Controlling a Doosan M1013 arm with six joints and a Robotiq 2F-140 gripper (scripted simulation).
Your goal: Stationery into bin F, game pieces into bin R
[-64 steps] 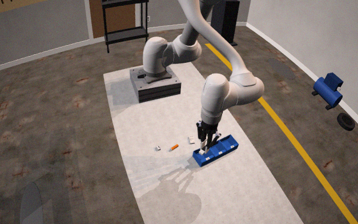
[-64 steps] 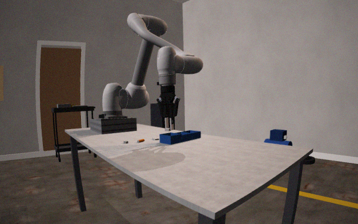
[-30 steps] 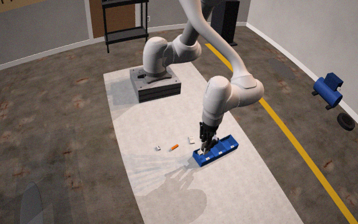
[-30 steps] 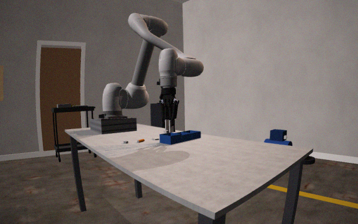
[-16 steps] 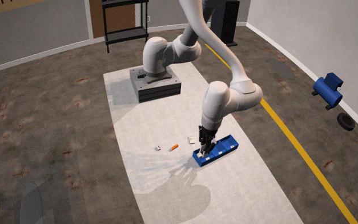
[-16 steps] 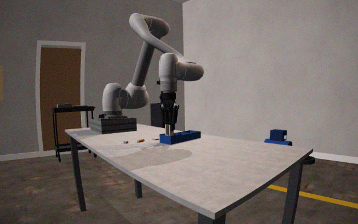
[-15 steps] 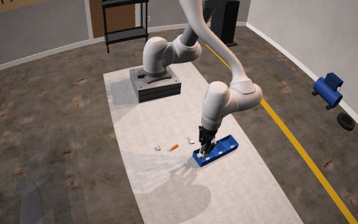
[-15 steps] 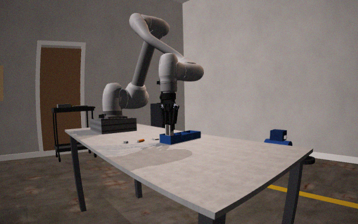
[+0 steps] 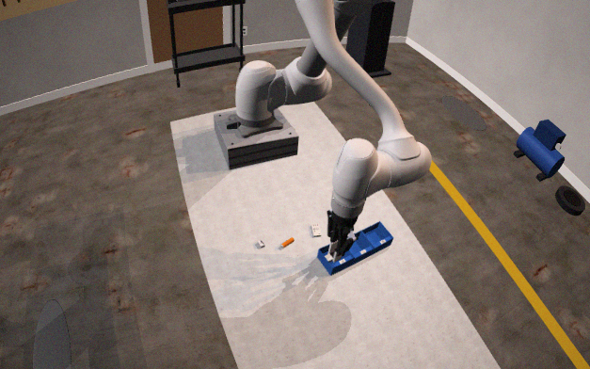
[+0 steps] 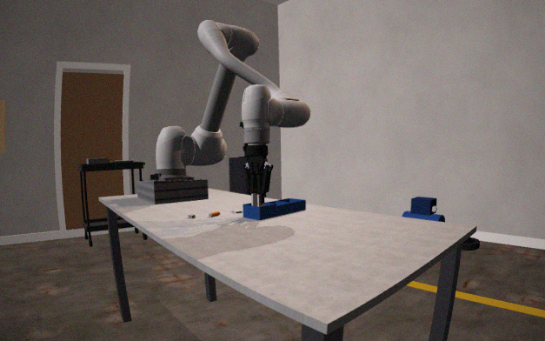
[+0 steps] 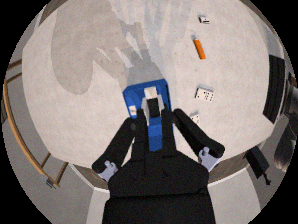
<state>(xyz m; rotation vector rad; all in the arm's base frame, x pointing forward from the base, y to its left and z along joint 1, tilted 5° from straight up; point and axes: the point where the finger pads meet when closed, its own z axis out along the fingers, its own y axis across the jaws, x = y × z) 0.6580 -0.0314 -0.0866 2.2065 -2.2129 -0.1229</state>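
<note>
Now: the black piece 3 cm below my hand and 1 cm to the right of it. The rest, counted from my hand: orange cylinder: 12 cm behind, 10 cm to the right, 4 cm below; grey-white piece: 18 cm to the right, 16 cm behind, 4 cm below; white domino tile: 10 cm behind, 8 cm to the left, 4 cm below.
</note>
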